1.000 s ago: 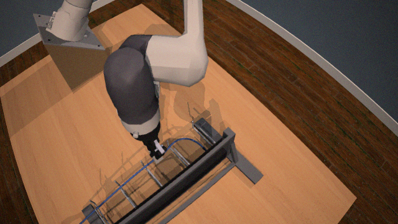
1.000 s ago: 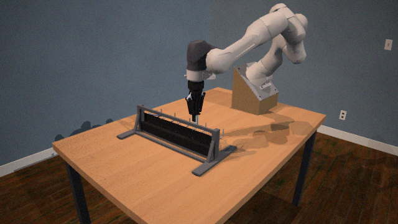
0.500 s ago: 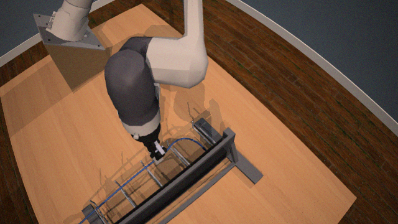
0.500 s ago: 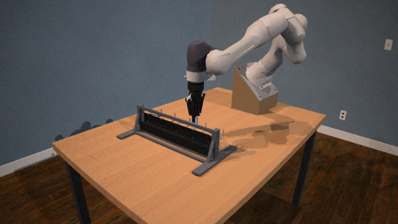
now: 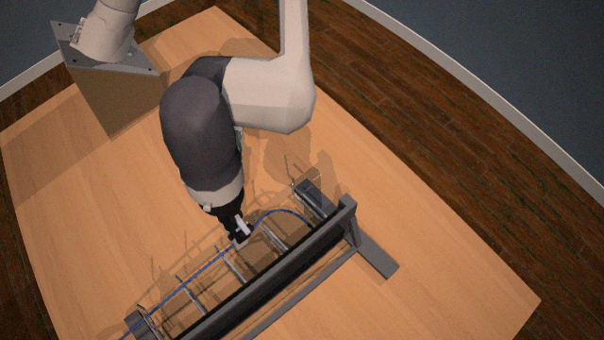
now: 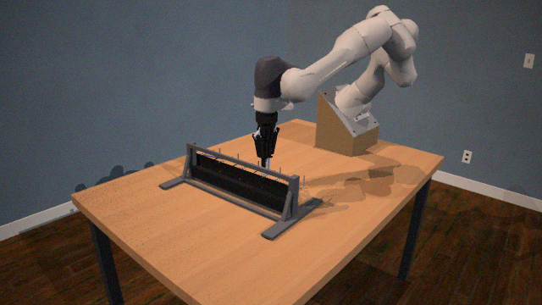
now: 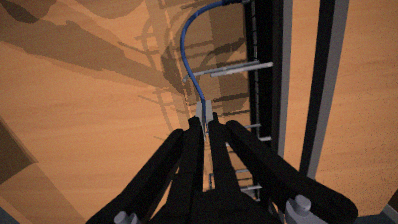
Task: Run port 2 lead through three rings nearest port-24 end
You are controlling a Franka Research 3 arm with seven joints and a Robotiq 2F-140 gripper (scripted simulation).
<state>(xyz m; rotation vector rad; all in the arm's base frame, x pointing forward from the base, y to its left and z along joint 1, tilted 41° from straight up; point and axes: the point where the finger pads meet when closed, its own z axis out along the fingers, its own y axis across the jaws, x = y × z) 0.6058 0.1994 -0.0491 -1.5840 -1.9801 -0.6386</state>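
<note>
The rack is 110 mm ahead of my hand, 30 mm to the right of it and 20 mm below it.
</note>
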